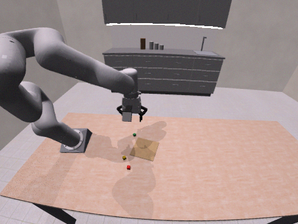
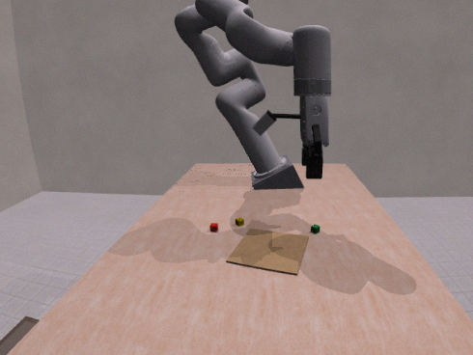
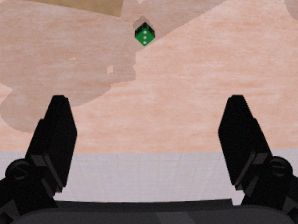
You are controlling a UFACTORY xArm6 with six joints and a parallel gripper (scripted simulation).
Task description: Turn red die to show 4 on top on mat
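Right now the red die is 220 mm to the right of my hand, 150 mm below it and 20 mm ahead of it. The rest, counted from my hand: green die 150 mm below, 20 mm to the left; yellow die 160 mm to the right, 150 mm below, 20 mm behind; mat 150 mm below, 80 mm to the right, 80 mm ahead.
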